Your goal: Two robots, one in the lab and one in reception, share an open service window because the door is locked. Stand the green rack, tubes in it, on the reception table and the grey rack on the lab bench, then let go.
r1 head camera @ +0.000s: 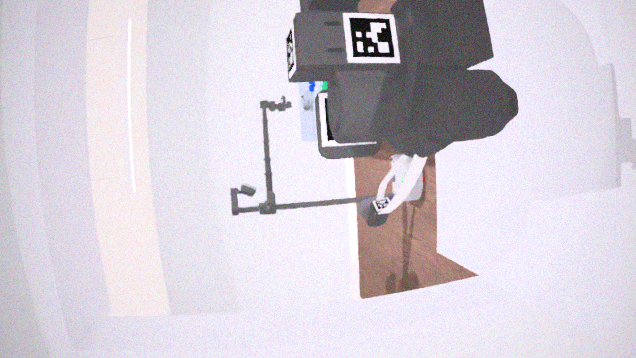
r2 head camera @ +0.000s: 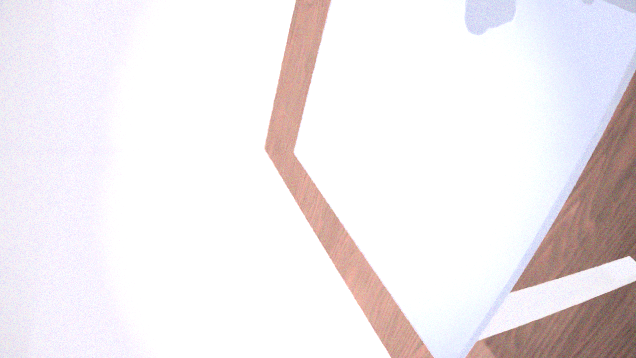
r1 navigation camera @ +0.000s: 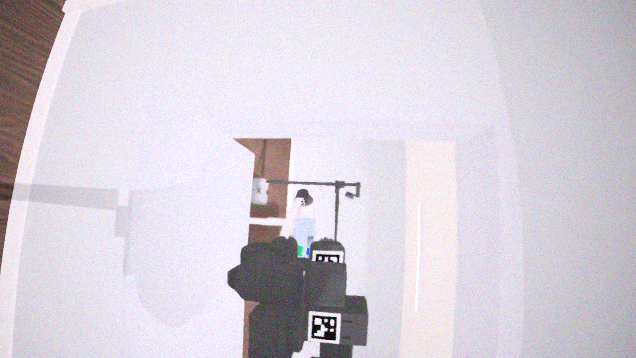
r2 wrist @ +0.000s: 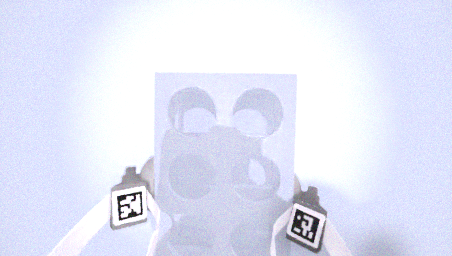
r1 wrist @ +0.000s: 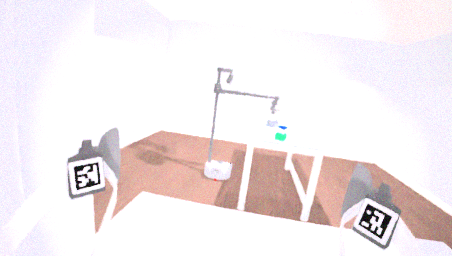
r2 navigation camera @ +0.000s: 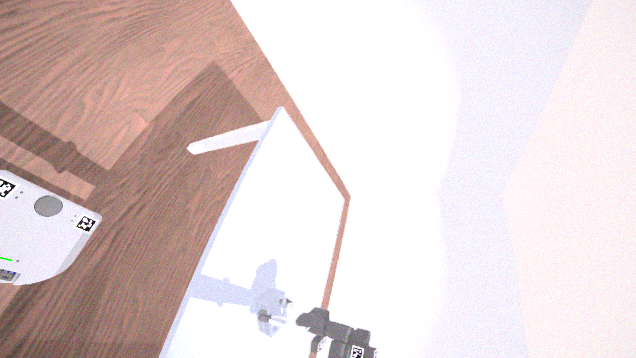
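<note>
The grey rack [r2 wrist: 225,145] [r2 navigation camera: 272,300], pale with round holes, is between the r2 fingers. The r2 gripper [r2 wrist: 224,177] [r2 navigation camera: 274,308] is shut on its long sides. I cannot tell whether the rack touches the white table [r2 navigation camera: 300,200] [r2 head camera: 400,150]. The green rack [r1 wrist: 280,136] [r1 head camera: 324,86] [r1 navigation camera: 300,251] is at that table, with blue showing on or beside it; it is small in view, and its tubes cannot be made out. The r1 gripper [r1 wrist: 232,170] is open, its fingers wide apart with no rack between them, and apart from both racks.
Robot r2's thin mast [r1 wrist: 214,125] [r1 head camera: 267,160] rises beyond the window, with its base [r1 wrist: 218,170] [r1 head camera: 409,185] [r1 navigation camera: 259,191] on the wooden floor. Table legs [r1 wrist: 245,180] stand right of the base. Pale walls surround the opening. A white surface [r1 wrist: 200,220] lies below the r1 fingers.
</note>
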